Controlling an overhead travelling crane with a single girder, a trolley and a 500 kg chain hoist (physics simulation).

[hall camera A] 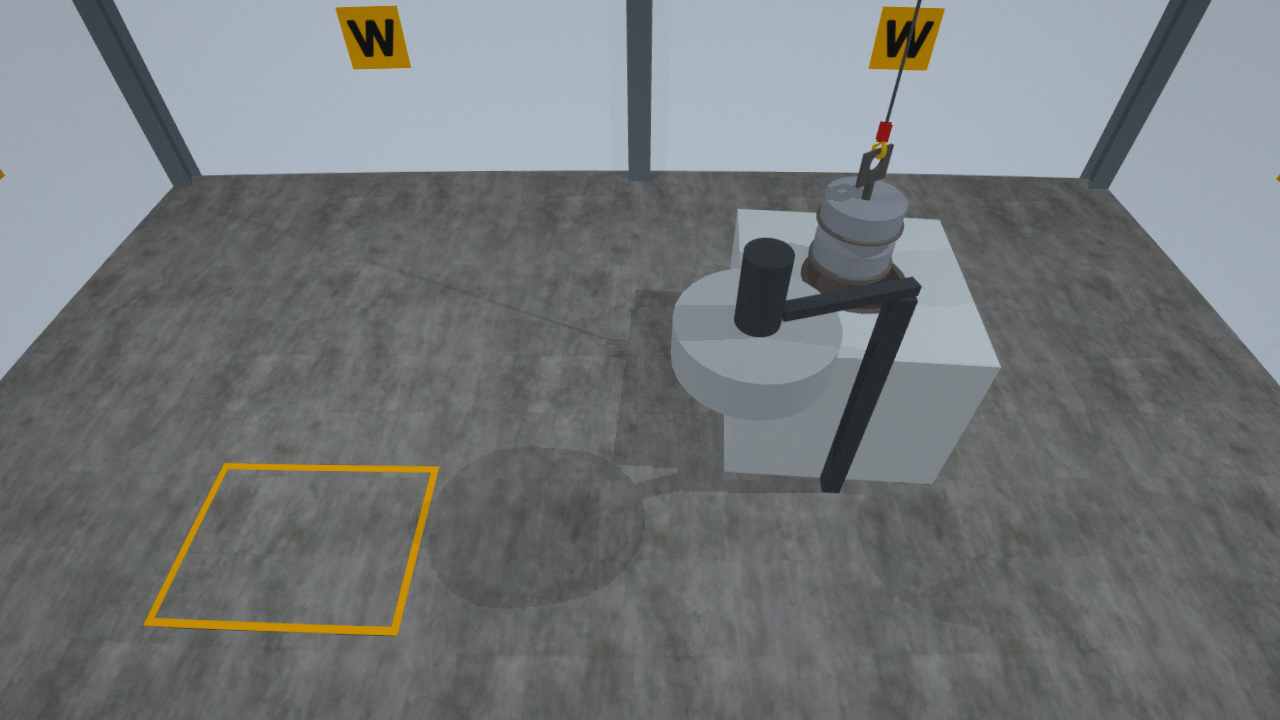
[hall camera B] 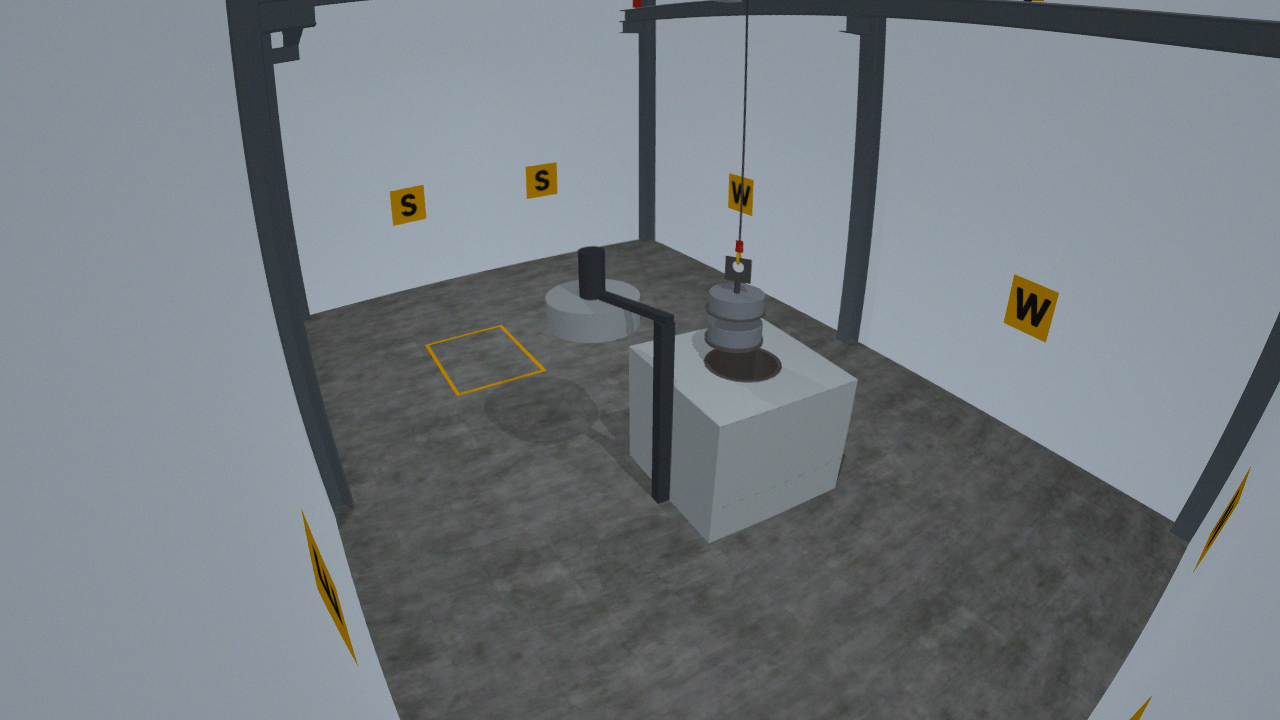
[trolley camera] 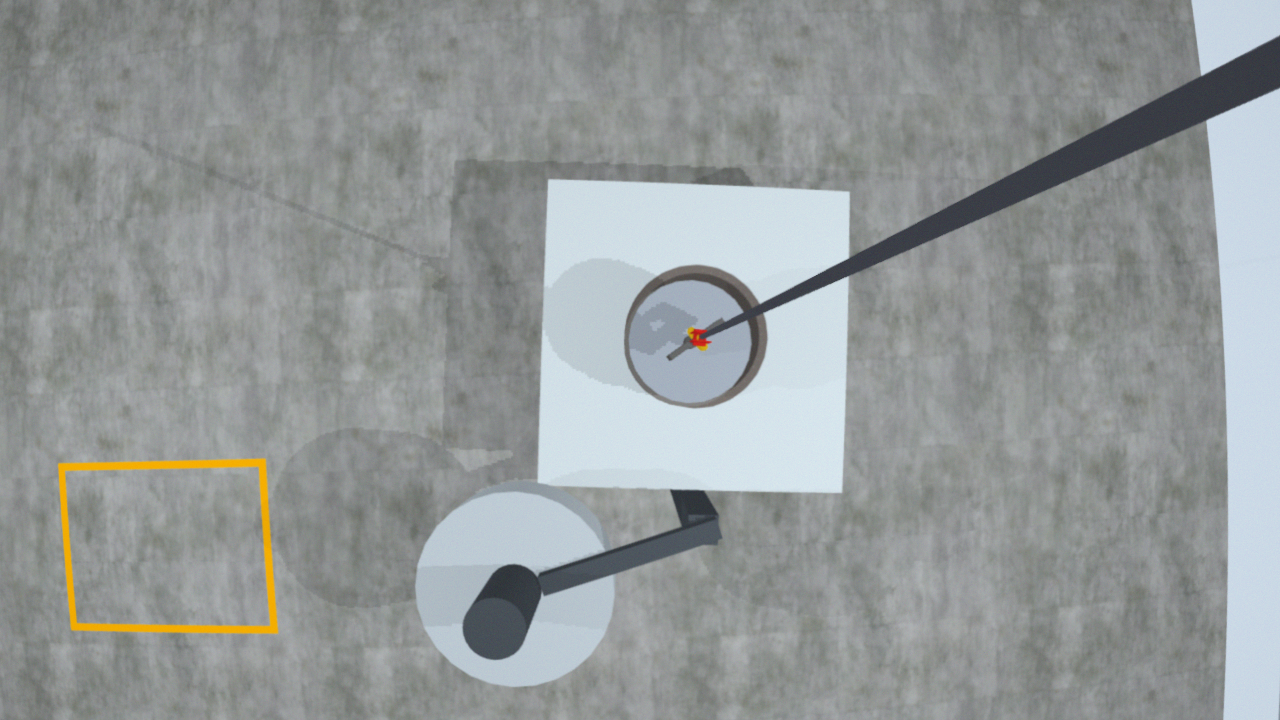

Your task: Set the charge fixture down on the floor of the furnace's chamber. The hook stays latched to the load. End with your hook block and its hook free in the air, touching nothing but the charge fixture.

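Note:
The charge fixture (hall camera A: 865,214) (hall camera B: 735,302) (trolley camera: 689,383), a grey stepped drum with brown rings and an upright eye plate on top, hangs upright from the hook. My hook (hall camera A: 880,150) (hall camera B: 738,258) (trolley camera: 698,338), yellow under a red block, is latched in the eye plate. The white furnace (hall camera A: 787,429) (hall camera B: 778,465) (trolley camera: 581,429) has a round mouth with a brown rim (trolley camera: 761,340). The fixture's bottom is at or slightly above mouth height. In the trolley view the fixture lies inside the rim's outline, with a wider gap on the right. The chamber floor is hidden.
The round grey lid (hall camera A: 707,376) (hall camera B: 590,319) (trolley camera: 554,653) with its black cylinder stands swung aside on a dark post and arm (hall camera A: 863,411) (hall camera B: 662,411) (trolley camera: 626,559), close beside the furnace. A yellow square outline (hall camera A: 331,467) (hall camera B: 463,335) (trolley camera: 161,463) is on the floor beyond the lid.

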